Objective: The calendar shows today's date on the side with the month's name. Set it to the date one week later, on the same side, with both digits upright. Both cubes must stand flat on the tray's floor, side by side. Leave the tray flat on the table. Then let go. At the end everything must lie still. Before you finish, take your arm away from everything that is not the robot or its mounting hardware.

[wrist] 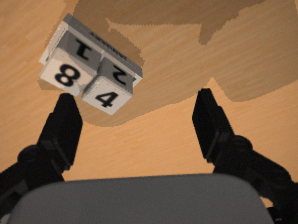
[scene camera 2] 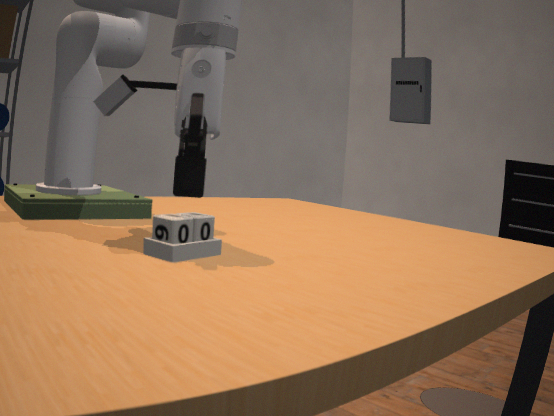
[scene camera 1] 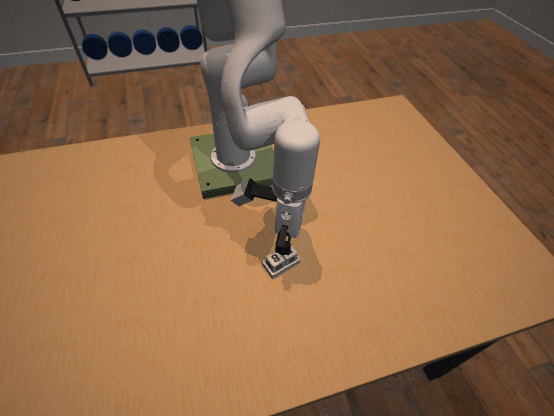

Labels:
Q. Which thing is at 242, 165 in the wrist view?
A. My gripper.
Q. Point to a cube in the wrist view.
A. At 112, 87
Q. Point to a tray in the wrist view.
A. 70, 23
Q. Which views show my gripper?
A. The wrist view, scene camera 2 and scene camera 1: all of them.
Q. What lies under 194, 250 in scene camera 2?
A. A tray.

